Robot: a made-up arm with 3 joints.
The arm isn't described. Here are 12 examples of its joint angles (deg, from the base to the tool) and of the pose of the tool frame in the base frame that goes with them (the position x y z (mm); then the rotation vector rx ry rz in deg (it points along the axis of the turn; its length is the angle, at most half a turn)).
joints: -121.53 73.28 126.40
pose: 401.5 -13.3 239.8 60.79 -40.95 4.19
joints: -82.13 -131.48 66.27
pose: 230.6 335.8 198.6 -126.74 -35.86 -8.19
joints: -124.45 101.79 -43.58
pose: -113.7 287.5 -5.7 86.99 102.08 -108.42
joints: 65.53 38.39 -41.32
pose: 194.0 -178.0 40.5 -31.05 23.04 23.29
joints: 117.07 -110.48 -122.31
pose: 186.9 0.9 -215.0 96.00 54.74 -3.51
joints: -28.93 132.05 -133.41
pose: 10.5 -135.4 332.7 -125.10 96.90 -69.54
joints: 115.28 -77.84 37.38
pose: -62.7 -186.4 340.5 63.81 -78.94 122.14
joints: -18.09 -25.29 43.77
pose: 85.5 151.3 209.5 -13.11 -21.87 25.26
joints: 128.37 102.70 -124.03
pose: 176.6 33.0 396.0 -82.89 -60.67 3.11
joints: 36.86 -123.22 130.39
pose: -282.5 215.3 -69.8 -111.64 -104.97 82.31
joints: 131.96 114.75 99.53
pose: -162.6 -355.2 79.4 36.99 -127.20 -76.38
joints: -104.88 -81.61 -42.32
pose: -198.0 240.3 186.7 -53.95 -88.80 -115.45
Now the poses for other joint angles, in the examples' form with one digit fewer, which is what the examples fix.
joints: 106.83 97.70 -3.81
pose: 144 -151 -156 -89.4 61.8 74.3
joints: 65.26 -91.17 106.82
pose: -411 -25 45 -44.3 -116.6 121.9
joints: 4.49 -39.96 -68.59
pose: -201 -308 74 25.0 -33.8 -61.4
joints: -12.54 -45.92 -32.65
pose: -136 -198 205 8.2 -46.4 -42.7
